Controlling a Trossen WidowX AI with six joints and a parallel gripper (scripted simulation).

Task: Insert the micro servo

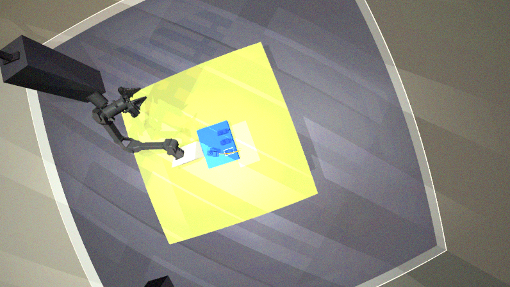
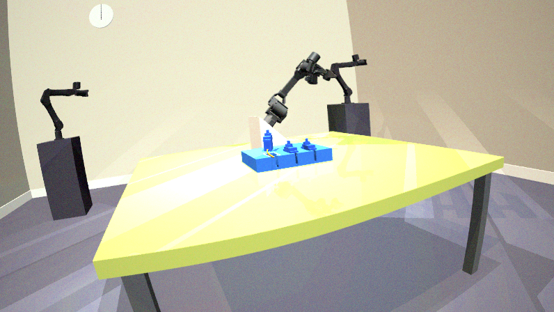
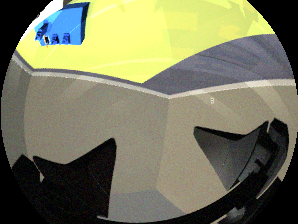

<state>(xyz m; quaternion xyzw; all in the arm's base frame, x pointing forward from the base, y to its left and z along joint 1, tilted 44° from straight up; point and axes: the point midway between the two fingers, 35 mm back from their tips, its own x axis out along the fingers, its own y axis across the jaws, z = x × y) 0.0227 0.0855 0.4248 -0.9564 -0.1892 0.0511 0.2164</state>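
Now: gripper tip 150 mm short of the blue deck, 390 mm to the left of it and 330 mm above it.
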